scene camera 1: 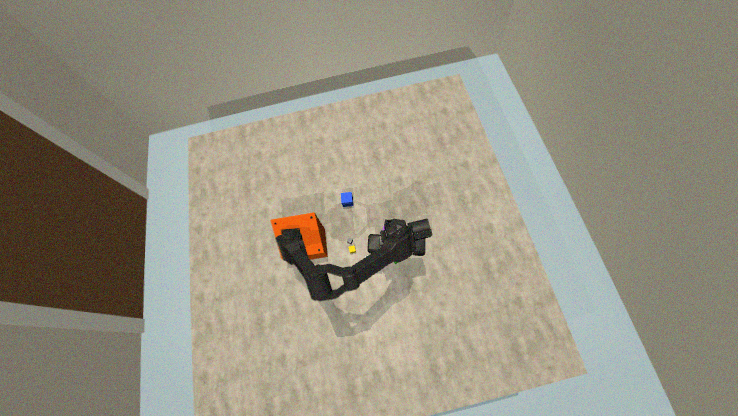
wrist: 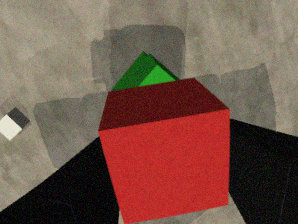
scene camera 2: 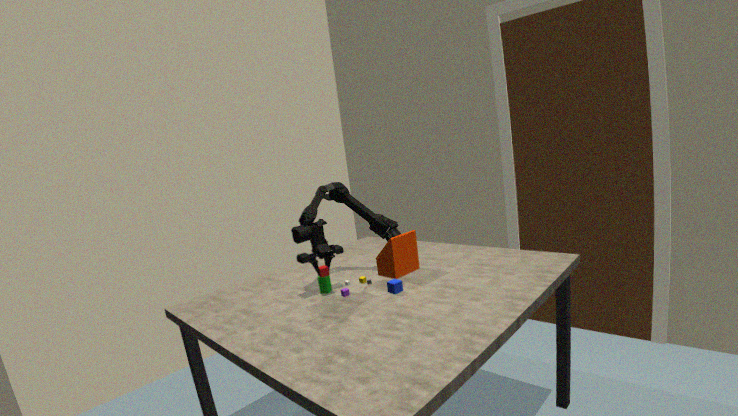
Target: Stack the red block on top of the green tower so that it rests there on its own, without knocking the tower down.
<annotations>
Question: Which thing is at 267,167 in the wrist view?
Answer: My gripper.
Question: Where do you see a red block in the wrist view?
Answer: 167,145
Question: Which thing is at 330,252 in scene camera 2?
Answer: My gripper.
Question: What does my gripper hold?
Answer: A red block.
</annotations>
